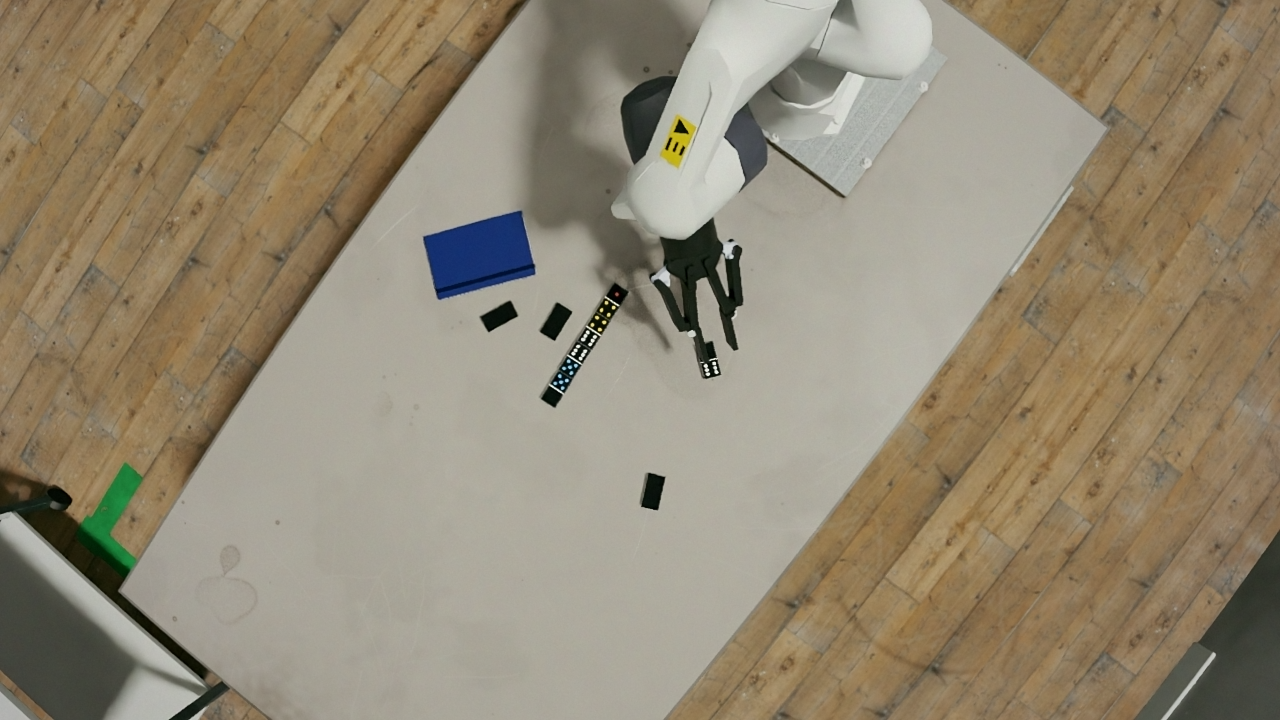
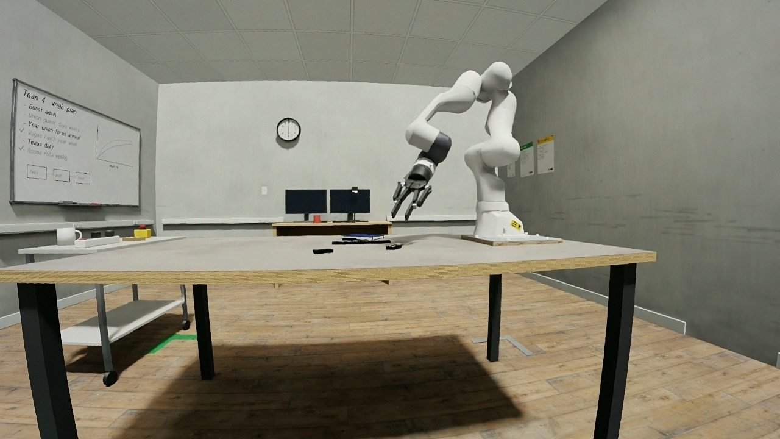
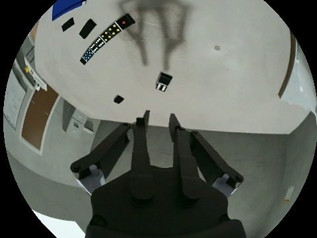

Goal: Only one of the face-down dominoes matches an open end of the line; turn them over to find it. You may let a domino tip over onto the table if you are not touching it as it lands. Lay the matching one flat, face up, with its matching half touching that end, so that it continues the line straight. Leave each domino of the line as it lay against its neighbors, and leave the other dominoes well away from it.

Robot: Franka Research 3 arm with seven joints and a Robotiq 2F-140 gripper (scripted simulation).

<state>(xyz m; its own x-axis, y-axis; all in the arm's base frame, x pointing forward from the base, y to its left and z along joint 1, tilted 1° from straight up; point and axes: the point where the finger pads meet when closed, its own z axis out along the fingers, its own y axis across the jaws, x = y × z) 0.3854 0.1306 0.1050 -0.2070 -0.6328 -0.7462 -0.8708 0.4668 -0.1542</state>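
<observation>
Now: hand 12 cm above the domino, 3 cm short of it and 2 cm to the right of it. The rest, counted from my hand: blue book (38 cm to the right, 12 cm below, 12 cm ahead).
</observation>
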